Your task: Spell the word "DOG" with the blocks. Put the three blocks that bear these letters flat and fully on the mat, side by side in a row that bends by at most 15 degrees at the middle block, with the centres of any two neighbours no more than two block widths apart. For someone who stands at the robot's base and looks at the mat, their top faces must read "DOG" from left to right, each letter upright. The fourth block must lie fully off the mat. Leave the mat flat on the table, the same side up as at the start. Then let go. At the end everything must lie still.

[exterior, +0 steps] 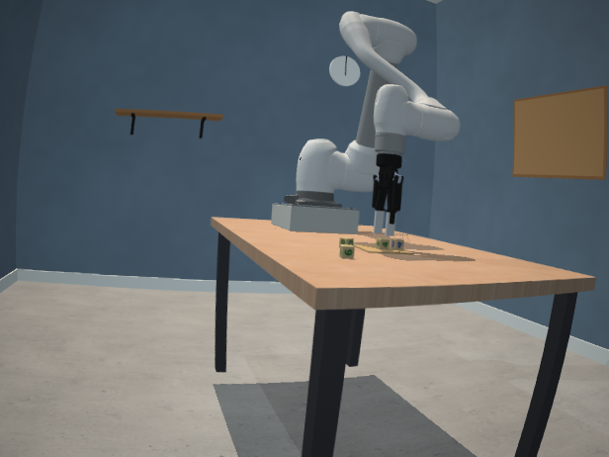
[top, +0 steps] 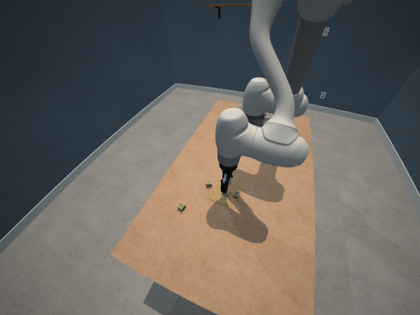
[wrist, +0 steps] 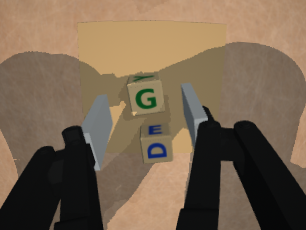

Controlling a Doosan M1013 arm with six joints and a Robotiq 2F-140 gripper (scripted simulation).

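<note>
Now: hand 6 cm above the G block. Also, from my hand: D block: 6 cm below, 5 cm to the left, 1 cm behind; then tan mat: 7 cm below, 1 cm to the left.
</note>
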